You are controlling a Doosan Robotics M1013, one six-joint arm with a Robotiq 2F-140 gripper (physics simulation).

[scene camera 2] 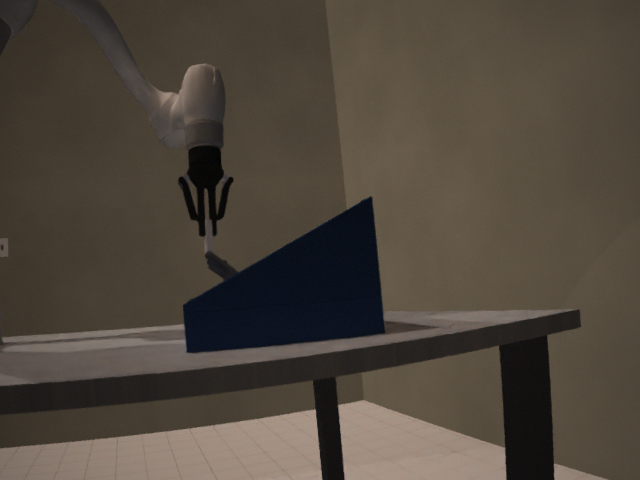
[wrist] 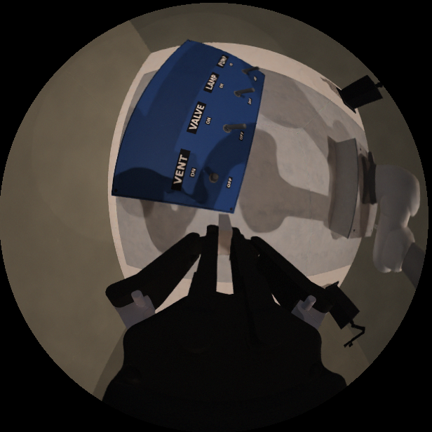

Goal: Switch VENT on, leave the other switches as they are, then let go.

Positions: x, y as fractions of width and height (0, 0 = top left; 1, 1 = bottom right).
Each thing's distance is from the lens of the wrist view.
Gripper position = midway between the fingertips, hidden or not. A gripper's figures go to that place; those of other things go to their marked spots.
my gripper (wrist: 0.52, 0.52): 0.20 m
blue sloped switch panel (wrist: 0.41, 0.32): 0.26 m
